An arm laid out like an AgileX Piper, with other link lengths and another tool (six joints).
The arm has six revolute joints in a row. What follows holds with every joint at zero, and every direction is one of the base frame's.
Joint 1 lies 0.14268 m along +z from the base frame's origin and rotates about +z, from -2.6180 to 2.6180 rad.
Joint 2 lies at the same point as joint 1 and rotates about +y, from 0.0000 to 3.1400 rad.
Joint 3 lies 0.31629 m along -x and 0.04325 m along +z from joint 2 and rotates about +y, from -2.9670 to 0.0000 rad.
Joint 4 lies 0.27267 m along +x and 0.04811 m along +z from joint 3 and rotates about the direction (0.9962, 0, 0.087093), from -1.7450 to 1.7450 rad.
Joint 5 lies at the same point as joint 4 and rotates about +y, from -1.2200 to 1.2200 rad.
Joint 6 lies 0.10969 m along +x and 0.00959 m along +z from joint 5 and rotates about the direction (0.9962, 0, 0.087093), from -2.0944 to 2.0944 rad.
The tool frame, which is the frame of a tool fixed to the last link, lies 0.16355 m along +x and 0.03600 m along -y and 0.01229 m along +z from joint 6; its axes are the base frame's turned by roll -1.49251, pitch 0.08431 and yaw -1.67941 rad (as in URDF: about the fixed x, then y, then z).
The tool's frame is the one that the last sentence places.
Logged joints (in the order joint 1, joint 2, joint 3, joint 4, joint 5, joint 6), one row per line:
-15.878, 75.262, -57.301, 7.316, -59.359, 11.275
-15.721, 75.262, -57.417, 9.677, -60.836, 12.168
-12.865, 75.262, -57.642, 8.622, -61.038, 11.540
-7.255, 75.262, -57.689, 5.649, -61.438, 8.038
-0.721, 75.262, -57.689, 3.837, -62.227, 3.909
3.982, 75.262, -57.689, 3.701, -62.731, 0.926
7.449, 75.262, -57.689, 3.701, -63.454, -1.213
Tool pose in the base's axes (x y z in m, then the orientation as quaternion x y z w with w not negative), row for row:
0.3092, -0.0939, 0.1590, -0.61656, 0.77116, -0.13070, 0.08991
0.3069, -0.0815, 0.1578, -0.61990, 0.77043, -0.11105, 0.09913
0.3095, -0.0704, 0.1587, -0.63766, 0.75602, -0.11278, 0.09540
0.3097, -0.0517, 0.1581, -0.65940, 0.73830, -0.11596, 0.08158
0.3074, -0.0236, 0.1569, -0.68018, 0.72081, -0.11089, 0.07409
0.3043, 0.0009, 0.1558, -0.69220, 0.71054, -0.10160, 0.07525
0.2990, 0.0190, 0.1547, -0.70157, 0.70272, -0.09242, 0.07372
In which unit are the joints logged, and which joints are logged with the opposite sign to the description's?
The joints are logged in degrees. Opposite sign: joint 5, joint 6.
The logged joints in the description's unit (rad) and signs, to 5 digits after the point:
-0.27712, 1.31357, -1.00009, 0.12769, 1.03601, -0.19679
-0.27438, 1.31357, -1.00212, 0.16890, 1.06179, -0.21237
-0.22454, 1.31357, -1.00604, 0.15048, 1.06531, -0.20141
-0.12662, 1.31357, -1.00686, 0.09859, 1.07230, -0.14029
-0.01258, 1.31357, -1.00686, 0.06697, 1.08607, -0.06822
0.06950, 1.31357, -1.00686, 0.06459, 1.09486, -0.01616
0.13001, 1.31357, -1.00686, 0.06459, 1.10748, 0.02117

